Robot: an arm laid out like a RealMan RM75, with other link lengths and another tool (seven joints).
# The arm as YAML. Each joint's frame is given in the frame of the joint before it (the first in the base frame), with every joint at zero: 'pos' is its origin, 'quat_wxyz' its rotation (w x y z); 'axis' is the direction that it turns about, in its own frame. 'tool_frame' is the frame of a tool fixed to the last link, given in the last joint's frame.
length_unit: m
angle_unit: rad
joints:
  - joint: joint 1
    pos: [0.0, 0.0, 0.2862]
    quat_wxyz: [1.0, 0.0, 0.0, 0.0]
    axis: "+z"
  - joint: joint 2
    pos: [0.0, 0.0, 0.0]
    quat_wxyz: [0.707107, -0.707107, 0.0, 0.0]
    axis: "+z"
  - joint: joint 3
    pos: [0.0, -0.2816, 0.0]
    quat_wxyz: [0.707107, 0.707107, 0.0, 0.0]
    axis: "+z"
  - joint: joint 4
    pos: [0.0, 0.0, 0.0]
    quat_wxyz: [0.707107, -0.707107, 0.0, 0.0]
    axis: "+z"
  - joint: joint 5
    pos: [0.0, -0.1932, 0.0]
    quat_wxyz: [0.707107, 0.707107, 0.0, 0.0]
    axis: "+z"
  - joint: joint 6
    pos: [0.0, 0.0, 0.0]
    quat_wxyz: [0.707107, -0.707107, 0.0, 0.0]
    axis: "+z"
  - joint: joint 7
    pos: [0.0, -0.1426, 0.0]
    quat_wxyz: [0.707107, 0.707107, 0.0, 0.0]
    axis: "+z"
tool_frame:
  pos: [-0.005, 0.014, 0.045]
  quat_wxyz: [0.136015, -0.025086, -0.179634, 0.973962]
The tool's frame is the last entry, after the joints.
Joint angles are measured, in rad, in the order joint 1, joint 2, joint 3, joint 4, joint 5, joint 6, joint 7. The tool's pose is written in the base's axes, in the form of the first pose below.
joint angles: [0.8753 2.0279 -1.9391 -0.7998 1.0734 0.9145 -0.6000]
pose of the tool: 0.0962 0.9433 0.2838 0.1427 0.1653 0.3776 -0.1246
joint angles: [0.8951 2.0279 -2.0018 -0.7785 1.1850 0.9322 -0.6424]
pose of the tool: 0.0920 0.9557 0.2444 0.1358 0.1587 0.3612 -0.1342
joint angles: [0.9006 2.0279 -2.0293 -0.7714 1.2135 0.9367 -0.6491]
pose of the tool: 0.0897 0.9585 0.2324 0.1385 0.1591 0.3553 -0.1374
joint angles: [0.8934 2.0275 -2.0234 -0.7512 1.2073 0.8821 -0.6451]
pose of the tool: 0.1001 0.9517 0.2579 0.1332 0.1640 0.3655 -0.1364
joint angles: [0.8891 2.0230 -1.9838 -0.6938 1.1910 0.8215 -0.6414]
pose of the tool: 0.1272 0.9371 0.2961 0.1345 0.1778 0.3847 -0.1287
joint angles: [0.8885 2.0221 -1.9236 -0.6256 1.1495 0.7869 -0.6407]
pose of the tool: 0.1524 0.9210 0.3270 0.1471 0.1966 0.4005 -0.1192
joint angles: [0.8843 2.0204 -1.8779 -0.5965 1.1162 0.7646 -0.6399]
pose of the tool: 0.1658 0.9104 0.3476 0.1509 0.2064 0.4102 -0.1118
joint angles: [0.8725 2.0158 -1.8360 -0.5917 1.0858 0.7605 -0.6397]
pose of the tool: 0.1757 0.9034 0.3604 0.1522 0.2137 0.4159 -0.1046
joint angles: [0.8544 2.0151 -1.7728 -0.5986 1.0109 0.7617 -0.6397]
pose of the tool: 0.1766 0.8951 0.3773 0.1589 0.2234 0.4220 -0.0953
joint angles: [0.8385 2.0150 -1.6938 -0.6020 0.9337 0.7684 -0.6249]
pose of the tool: 0.1909 0.8834 0.3950 0.1650 0.2334 0.4288 -0.0844
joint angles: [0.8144 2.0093 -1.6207 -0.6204 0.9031 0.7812 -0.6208]
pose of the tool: 0.2145 0.8735 0.4076 0.1575 0.2397 0.4337 -0.0727
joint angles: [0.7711 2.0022 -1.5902 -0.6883 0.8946 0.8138 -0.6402]
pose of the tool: 0.2132 0.8750 0.4093 0.1463 0.2407 0.4312 -0.0641
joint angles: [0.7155 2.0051 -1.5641 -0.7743 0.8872 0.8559 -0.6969]
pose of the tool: 0.1931 0.8836 0.4051 0.1338 0.2403 0.4227 -0.0590
